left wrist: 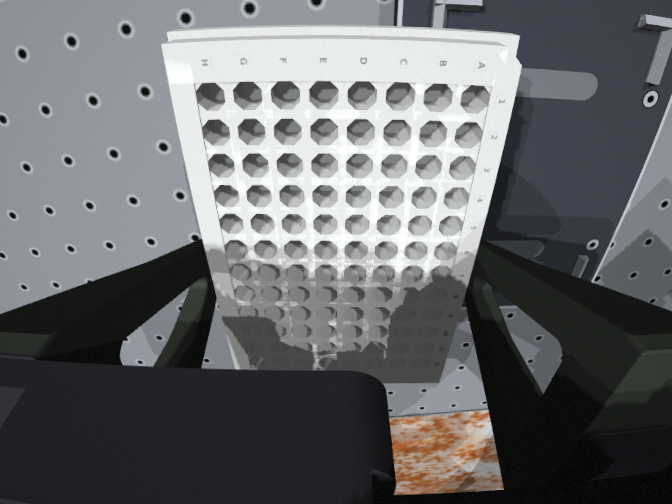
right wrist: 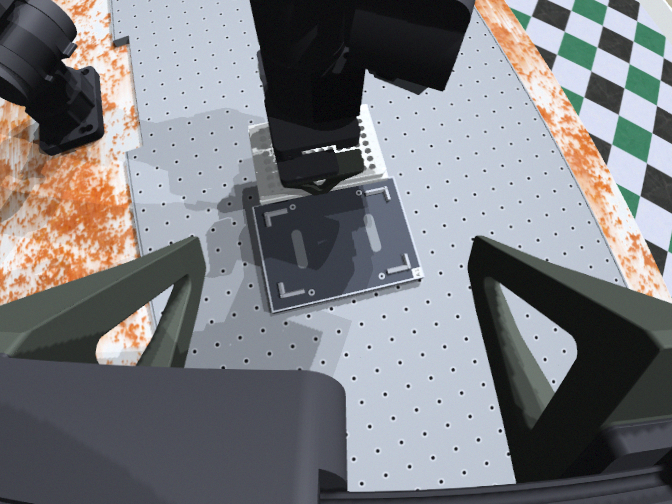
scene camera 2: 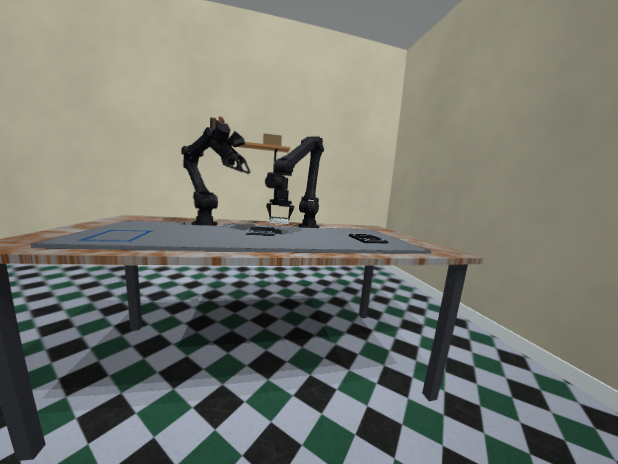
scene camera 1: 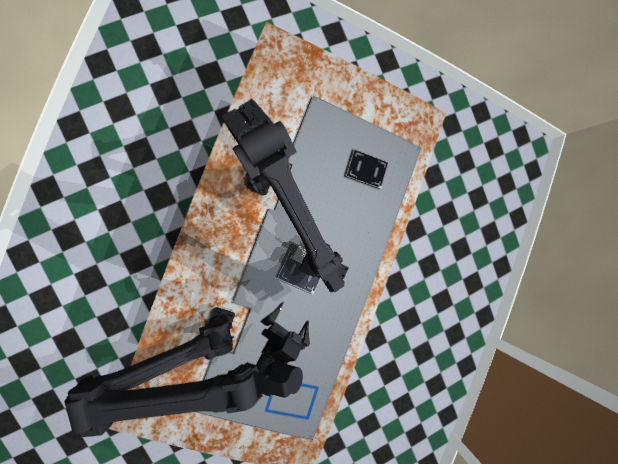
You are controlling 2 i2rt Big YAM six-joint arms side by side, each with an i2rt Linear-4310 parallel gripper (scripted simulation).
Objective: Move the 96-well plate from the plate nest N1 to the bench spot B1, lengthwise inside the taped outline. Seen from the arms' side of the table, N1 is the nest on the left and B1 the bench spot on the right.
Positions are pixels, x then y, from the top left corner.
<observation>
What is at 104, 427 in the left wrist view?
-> My left gripper.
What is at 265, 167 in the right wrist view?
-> A white 96-well plate.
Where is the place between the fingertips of my right gripper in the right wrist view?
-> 336, 251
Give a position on a black nest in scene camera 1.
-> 369, 163
</observation>
